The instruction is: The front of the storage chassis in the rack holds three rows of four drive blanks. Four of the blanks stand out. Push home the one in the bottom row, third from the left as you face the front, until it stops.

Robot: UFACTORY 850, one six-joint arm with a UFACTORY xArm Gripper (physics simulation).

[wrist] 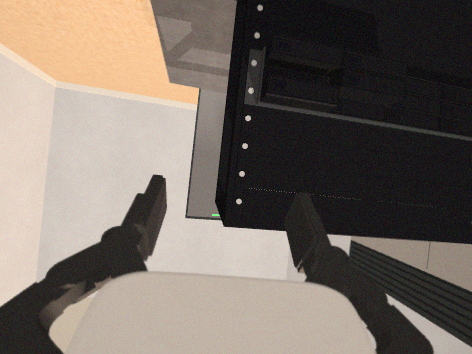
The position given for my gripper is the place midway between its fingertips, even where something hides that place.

In view: my gripper [230, 199] and a black rack [364, 107].
